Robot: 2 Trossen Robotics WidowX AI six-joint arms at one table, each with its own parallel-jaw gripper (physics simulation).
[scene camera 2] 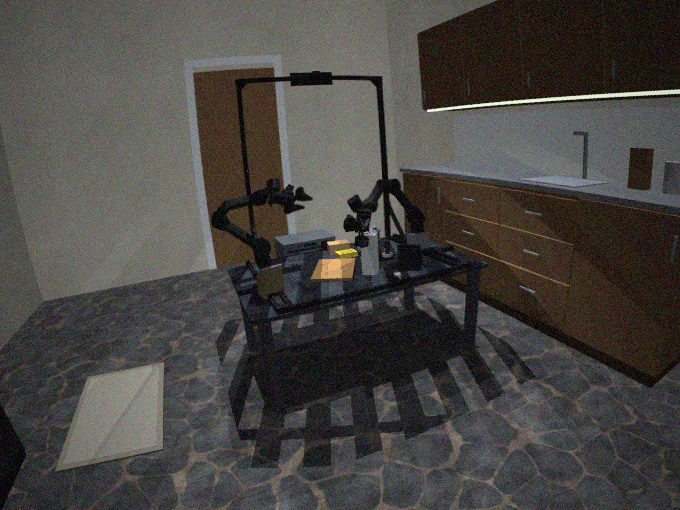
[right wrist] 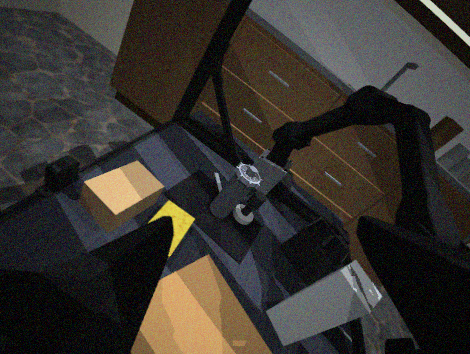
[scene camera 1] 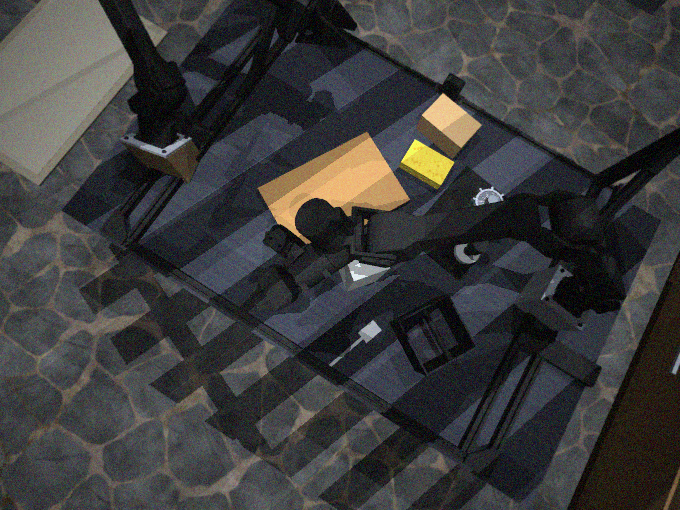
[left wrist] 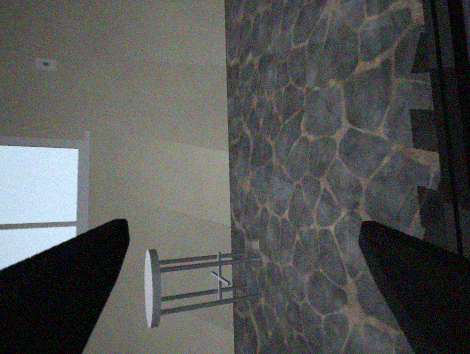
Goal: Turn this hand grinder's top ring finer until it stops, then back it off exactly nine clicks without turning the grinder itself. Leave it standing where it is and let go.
My left gripper is open and holds nothing. Also in view: a white box. My right gripper is open, with nothing in its grasp. The table carries a black tray. I also see a hand grinder.
My left gripper also shows in the left wrist view. My right gripper also shows in the right wrist view.
